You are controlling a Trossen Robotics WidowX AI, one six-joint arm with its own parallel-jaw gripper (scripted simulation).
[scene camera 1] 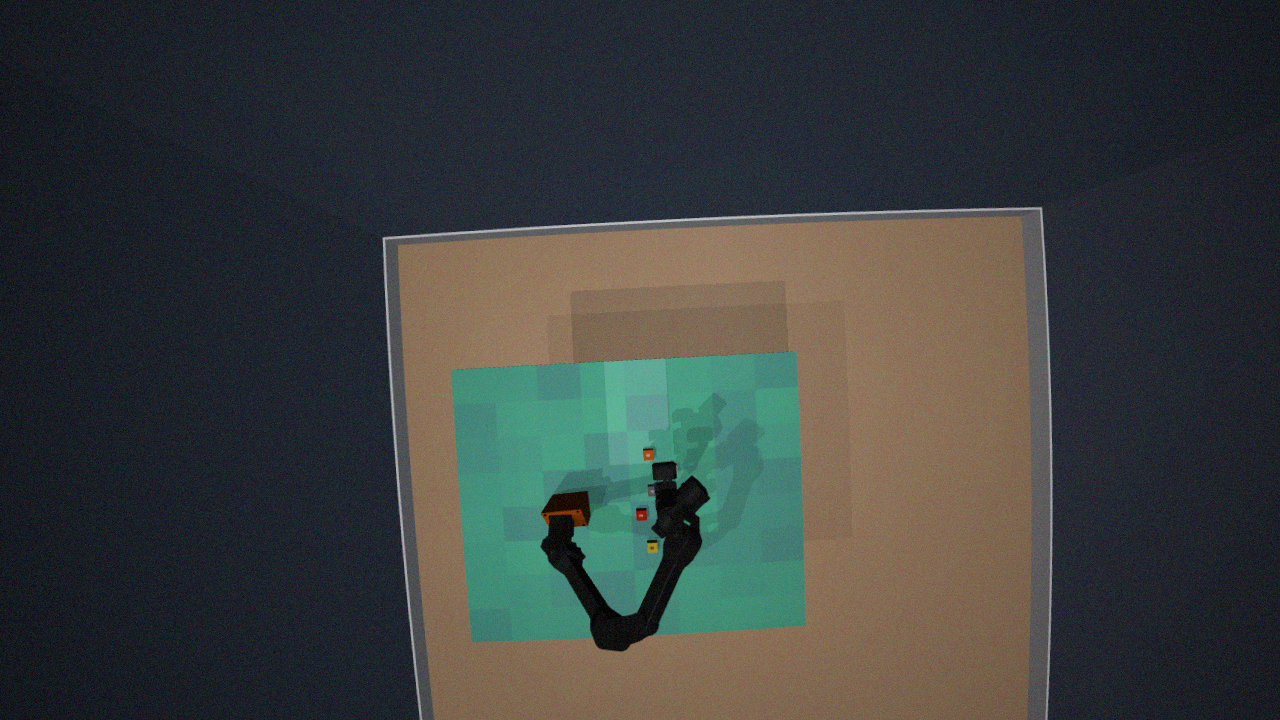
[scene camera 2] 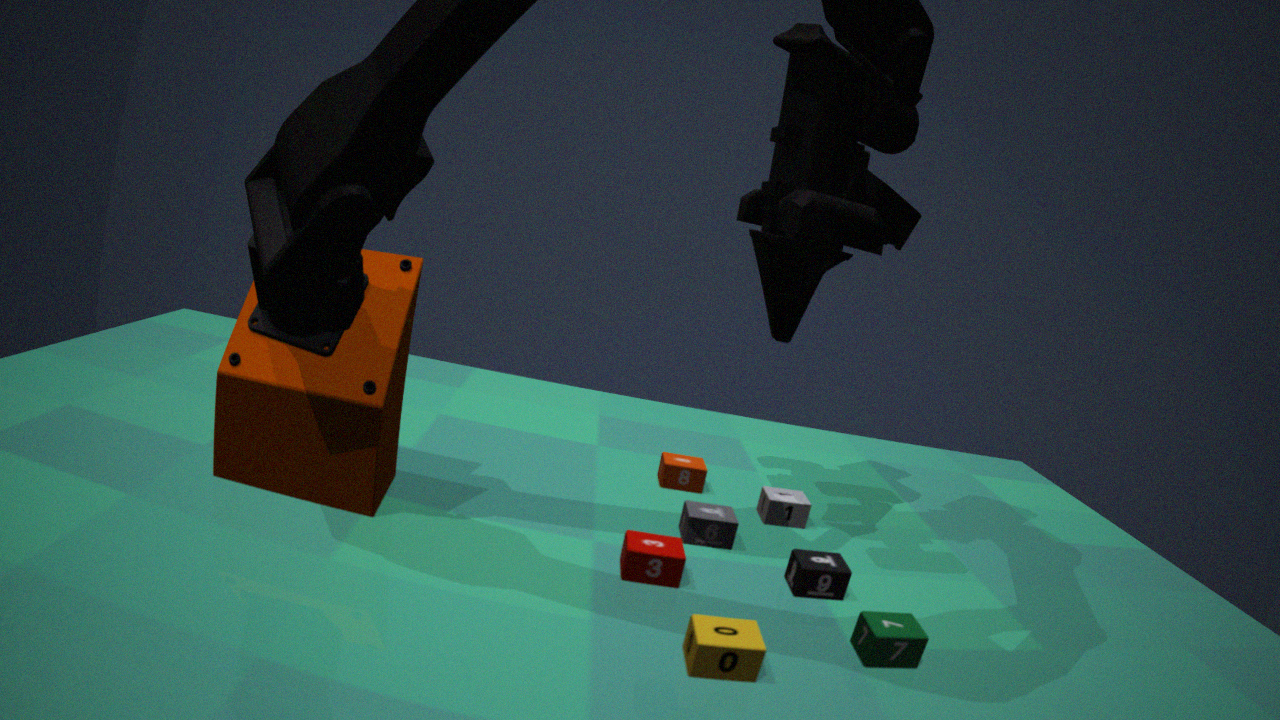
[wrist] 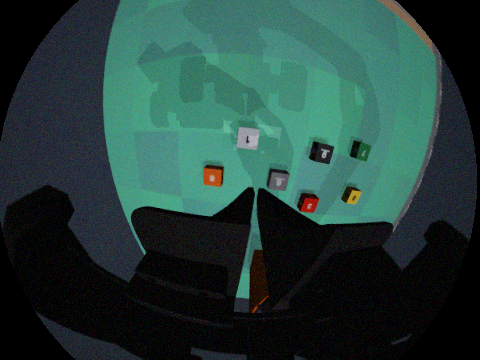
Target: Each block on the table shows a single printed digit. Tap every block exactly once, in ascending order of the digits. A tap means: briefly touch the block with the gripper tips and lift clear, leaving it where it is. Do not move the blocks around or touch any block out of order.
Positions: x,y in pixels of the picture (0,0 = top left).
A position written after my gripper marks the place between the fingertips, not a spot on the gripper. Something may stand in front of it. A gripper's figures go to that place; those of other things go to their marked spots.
My gripper (scene camera 2: 780,340) is 0.60 m from the lens. A light grey block (scene camera 2: 782,507): 0.62 m from the lens. An orange block (scene camera 2: 679,472) is 0.66 m from the lens. A black block (scene camera 2: 812,574): 0.50 m from the lens. A yellow block (scene camera 2: 714,647): 0.38 m from the lens. The marked spots on the light grey block and the black block are 0.13 m apart.
